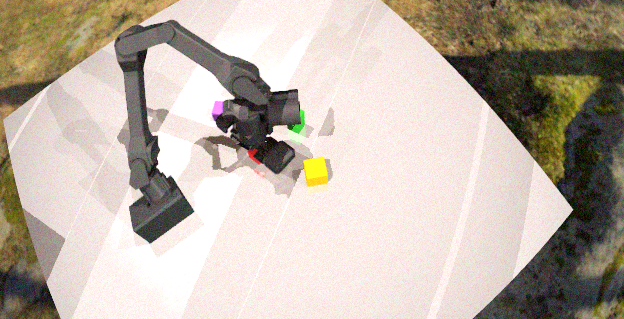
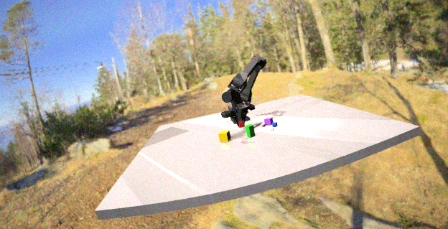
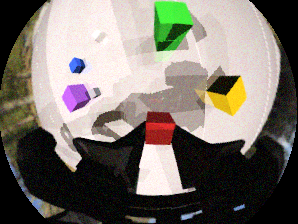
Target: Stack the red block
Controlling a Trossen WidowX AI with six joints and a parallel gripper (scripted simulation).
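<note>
Right now the tiny grey piece is 120 mm to the left of my gripper tip and 30 mm below it. From my gripper tip the other things lie so: purple block: 20 mm behind, 160 mm to the left, 20 mm below; red block: 10 mm above; yellow block: 90 mm ahead, 100 mm to the right, 10 mm below.
</note>
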